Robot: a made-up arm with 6 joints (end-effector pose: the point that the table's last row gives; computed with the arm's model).
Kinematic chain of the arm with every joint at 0, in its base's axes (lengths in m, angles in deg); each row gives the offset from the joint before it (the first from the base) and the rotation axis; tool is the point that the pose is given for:
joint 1: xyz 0 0 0.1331 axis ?
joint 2: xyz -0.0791 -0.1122 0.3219 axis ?
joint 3: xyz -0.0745 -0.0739 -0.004 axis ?
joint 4: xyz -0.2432 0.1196 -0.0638 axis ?
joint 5: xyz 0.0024 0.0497 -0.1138 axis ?
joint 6: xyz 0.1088 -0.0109 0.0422 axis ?
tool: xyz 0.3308 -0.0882 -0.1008
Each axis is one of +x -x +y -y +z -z.
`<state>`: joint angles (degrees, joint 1 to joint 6).
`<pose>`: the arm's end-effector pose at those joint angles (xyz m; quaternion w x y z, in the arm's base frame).
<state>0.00 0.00 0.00 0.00 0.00 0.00</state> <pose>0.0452 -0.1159 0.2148 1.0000 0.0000 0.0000 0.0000</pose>
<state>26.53 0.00 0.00 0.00 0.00 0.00</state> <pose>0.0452 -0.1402 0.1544 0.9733 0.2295 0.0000 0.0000</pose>
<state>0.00 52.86 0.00 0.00 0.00 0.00</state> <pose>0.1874 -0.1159 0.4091 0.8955 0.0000 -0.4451 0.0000</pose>
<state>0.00 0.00 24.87 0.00 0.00 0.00</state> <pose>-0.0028 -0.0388 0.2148 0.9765 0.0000 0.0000 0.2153</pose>
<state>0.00 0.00 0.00 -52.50 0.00 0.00</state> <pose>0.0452 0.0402 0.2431 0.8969 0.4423 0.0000 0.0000</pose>
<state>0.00 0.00 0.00 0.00 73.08 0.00</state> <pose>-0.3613 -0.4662 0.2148 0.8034 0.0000 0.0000 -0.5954</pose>
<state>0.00 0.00 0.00 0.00 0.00 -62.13</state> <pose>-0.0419 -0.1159 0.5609 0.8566 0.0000 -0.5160 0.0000</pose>
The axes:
joint 1: +x
joint 2: -y
joint 3: +z
joint 4: -x
joint 5: -z
joint 6: +y

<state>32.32 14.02 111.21 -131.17 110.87 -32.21</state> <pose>-0.1901 -0.6189 -0.3102 0.7754 -0.1112 0.5802 0.2232</pose>
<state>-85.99 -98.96 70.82 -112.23 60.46 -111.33</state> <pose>-0.3023 0.3905 0.6533 0.4355 -0.4619 0.2718 -0.7233</pose>
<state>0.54 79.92 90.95 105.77 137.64 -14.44</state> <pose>-0.2353 -0.8325 0.3228 0.1584 -0.4045 0.9003 0.0279</pose>
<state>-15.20 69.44 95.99 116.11 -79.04 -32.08</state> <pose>0.3833 -0.1908 0.3385 0.2092 0.9450 0.0653 -0.2427</pose>
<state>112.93 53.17 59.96 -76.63 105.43 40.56</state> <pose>-0.1853 0.5076 -0.0130 0.2053 0.8079 0.4186 0.3605</pose>
